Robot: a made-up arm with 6 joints. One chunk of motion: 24 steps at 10 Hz.
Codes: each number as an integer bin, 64 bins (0 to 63) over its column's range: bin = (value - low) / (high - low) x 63, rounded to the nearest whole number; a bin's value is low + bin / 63 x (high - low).
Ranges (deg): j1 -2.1..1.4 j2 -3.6..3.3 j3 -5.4..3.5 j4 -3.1..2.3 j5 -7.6..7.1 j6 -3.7..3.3
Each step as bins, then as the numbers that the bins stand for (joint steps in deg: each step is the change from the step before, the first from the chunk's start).
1 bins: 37 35 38 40 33 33
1 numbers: -0.044 0.233 -0.032 0.329 0.100 -0.033
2 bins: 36 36 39 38 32 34
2 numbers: -0.100 0.343 0.110 0.157 -0.133 0.078
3 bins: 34 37 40 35 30 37
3 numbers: -0.211 0.452 0.251 -0.100 -0.600 0.411
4 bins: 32 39 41 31 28 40
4 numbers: -0.322 0.671 0.392 -0.443 -1.067 0.744
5 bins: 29 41 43 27 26 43
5 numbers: -0.489 0.890 0.675 -0.786 -1.533 1.078
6 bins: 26 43 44 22 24 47
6 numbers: -0.656 1.110 0.816 -1.214 -2.000 1.522
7 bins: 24 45 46 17 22 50
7 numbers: -0.767 1.329 1.098 -1.643 -2.467 1.856
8 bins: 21 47 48 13 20 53
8 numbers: -0.933 1.548 1.381 -1.986 -2.933 2.189
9 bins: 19 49 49 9 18 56
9 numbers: -1.044 1.767 1.522 -2.329 -3.400 2.522
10 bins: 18 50 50 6 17 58
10 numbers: -1.100 1.876 1.663 -2.586 -3.633 2.744
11 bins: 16 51 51 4 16 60
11 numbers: -1.211 1.986 1.805 -2.757 -3.867 2.967
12 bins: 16 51 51 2 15 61
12 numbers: -1.211 1.986 1.805 -2.929 -4.100 3.078
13 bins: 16 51 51 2 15 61
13 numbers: -1.211 1.986 1.805 -2.929 -4.100 3.078
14 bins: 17 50 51 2 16 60
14 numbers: -1.156 1.876 1.805 -2.929 -3.867 2.967
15 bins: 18 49 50 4 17 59
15 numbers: -1.100 1.767 1.663 -2.757 -3.633 2.856
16 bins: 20 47 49 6 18 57
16 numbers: -0.989 1.548 1.522 -2.586 -3.400 2.633
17 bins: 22 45 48 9 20 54
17 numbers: -0.878 1.329 1.381 -2.329 -2.933 2.300
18 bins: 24 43 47 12 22 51
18 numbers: -0.767 1.110 1.240 -2.071 -2.467 1.967
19 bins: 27 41 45 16 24 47
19 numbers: -0.600 0.890 0.957 -1.729 -2.000 1.522
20 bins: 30 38 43 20 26 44
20 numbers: -0.433 0.562 0.675 -1.386 -1.533 1.189
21 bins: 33 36 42 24 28 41
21 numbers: -0.267 0.343 0.533 -1.043 -1.067 0.856
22 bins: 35 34 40 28 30 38
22 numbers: -0.156 0.124 0.251 -0.700 -0.600 0.522
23 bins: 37 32 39 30 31 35
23 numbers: -0.044 -0.095 0.110 -0.529 -0.367 0.189
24 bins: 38 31 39 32 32 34
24 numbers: 0.011 -0.205 0.110 -0.357 -0.133 0.078
